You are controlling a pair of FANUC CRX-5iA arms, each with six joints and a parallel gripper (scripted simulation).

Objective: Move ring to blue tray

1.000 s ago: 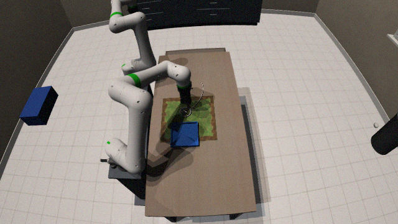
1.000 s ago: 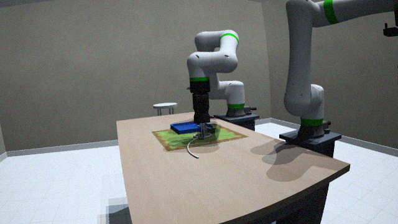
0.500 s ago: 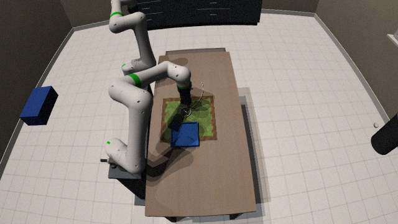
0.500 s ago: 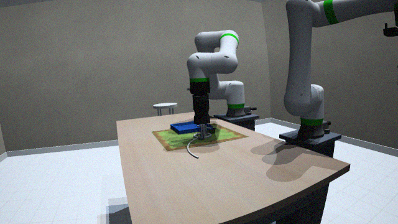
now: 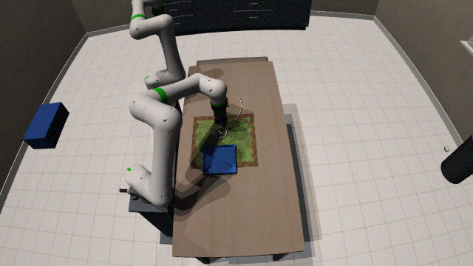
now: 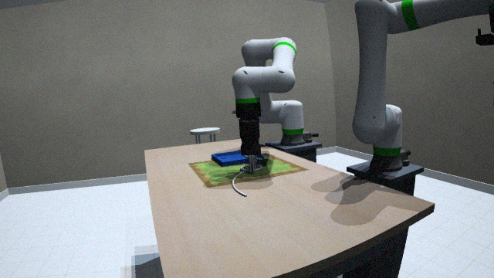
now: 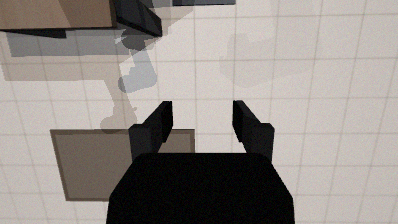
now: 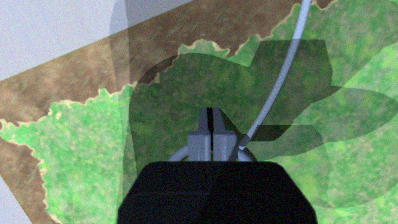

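Observation:
Right now the pale ring is 60 mm to the right of my right hand, 20 mm below it and 20 mm behind it. Round my right hand: blue tray 260 mm to the right, 40 mm behind, 10 mm below; grey stake 70 mm to the right, 40 mm behind, 10 mm above; brown mat 110 mm to the right, 30 mm below, 10 mm behind.

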